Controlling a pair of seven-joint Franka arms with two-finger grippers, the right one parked.
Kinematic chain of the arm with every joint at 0, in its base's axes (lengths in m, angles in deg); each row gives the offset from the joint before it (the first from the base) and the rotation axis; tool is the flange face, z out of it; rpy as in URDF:
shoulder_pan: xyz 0 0 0.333 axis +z
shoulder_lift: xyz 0 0 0 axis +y
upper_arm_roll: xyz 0 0 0.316 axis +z
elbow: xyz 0.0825 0 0 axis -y
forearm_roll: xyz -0.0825 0 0.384 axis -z
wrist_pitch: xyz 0 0 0 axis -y
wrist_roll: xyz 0.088 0 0 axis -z
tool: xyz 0 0 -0.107 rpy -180 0 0
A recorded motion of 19 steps. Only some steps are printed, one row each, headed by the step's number.
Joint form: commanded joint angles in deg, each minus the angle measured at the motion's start. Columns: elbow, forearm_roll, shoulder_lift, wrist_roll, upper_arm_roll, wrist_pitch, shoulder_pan.
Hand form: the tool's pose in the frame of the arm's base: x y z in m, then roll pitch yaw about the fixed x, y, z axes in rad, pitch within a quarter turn. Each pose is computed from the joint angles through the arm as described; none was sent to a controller.
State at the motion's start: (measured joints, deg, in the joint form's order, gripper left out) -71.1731 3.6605 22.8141 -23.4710 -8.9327 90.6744 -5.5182
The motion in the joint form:
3: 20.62 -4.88 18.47 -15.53 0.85 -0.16 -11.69
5: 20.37 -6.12 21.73 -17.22 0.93 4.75 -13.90
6: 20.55 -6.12 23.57 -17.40 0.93 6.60 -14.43
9: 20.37 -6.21 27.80 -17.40 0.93 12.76 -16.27
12: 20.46 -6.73 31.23 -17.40 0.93 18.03 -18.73
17: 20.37 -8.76 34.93 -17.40 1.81 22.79 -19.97
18: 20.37 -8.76 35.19 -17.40 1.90 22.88 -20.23
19: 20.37 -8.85 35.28 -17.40 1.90 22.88 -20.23
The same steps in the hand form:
3: 0.6875 -0.2787 0.4800 3.0972 0.0591 0.2715
5: 0.6927 -0.3085 0.4427 3.0956 0.0309 0.2671
6: 0.6962 -0.3173 0.4227 3.0910 0.0306 0.2630
9: 0.7001 -0.3458 0.3740 3.0664 0.0112 0.2364
12: 0.6948 -0.3797 0.3364 3.0465 -0.0164 0.1974
17: 0.6971 -0.3898 0.2916 3.0664 -0.0554 0.1769
18: 0.6956 -0.3923 0.2880 3.0691 -0.0536 0.1731
19: 0.6956 -0.3922 0.2868 3.0711 -0.0533 0.1725

